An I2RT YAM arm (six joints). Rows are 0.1 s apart.
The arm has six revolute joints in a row. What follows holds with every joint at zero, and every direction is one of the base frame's. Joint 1 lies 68 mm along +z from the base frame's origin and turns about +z. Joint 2 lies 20 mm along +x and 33.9 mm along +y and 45.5 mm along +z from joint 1 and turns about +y. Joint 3 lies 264 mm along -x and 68.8 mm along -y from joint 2 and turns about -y. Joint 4 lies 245 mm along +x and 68.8 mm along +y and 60 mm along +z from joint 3 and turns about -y. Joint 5 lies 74 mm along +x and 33.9 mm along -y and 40.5 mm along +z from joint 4 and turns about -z. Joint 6 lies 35.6 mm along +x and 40.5 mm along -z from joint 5 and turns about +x. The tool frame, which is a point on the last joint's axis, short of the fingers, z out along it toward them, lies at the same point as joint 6; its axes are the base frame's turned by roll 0, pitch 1.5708 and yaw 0 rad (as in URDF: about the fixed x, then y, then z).
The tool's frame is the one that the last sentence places.
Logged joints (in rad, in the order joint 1, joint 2, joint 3, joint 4, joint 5, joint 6), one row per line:
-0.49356, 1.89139, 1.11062, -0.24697, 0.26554, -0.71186
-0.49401, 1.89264, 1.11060, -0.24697, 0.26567, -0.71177
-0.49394, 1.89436, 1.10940, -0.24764, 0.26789, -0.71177
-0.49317, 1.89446, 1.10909, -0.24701, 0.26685, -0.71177
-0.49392, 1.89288, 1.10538, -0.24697, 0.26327, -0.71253
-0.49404, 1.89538, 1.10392, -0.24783, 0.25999, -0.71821
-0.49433, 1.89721, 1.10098, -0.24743, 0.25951, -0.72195
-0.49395, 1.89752, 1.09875, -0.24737, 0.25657, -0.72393
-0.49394, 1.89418, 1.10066, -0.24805, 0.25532, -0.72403
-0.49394, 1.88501, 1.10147, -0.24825, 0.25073, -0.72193
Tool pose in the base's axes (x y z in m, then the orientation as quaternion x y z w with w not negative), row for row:
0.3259, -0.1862, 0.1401, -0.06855, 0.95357, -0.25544, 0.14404
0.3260, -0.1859, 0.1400, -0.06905, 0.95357, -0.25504, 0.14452
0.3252, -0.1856, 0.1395, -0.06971, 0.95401, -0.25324, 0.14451
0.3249, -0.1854, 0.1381, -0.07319, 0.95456, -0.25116, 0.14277
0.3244, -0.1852, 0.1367, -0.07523, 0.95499, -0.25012, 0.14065
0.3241, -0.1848, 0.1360, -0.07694, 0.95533, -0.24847, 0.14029
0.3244, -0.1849, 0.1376, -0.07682, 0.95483, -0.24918, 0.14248
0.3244, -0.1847, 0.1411, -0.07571, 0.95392, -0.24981, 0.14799
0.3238, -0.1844, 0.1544, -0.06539, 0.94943, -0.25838, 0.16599
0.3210, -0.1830, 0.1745, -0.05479, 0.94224, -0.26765, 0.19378
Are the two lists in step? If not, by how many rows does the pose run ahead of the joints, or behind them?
The pose runs 2 rows ahead of the joints: the pose in row i belongs to the joints in row i + 2.
